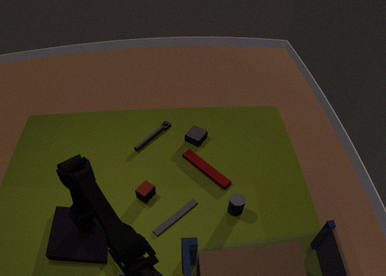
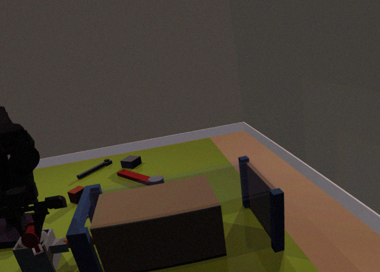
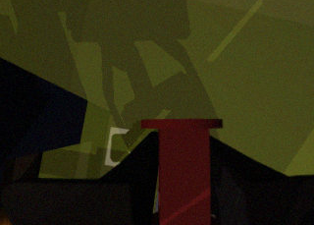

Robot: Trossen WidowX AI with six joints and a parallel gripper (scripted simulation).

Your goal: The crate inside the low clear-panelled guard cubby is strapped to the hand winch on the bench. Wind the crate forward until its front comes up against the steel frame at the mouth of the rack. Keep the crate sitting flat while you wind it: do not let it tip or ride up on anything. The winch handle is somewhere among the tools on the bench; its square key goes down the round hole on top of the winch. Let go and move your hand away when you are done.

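Now: gripper tip 2 cm to the right of the red crank grip. Also, from my gripper tip: winch handle 1 cm behind, 5 cm to the left, 3 cm below; then blue steel frame 12 cm ahead, 9 cm to the left, 3 cm below; then grey winch 5 cm behind, 10 cm to the left, 10 cm below.
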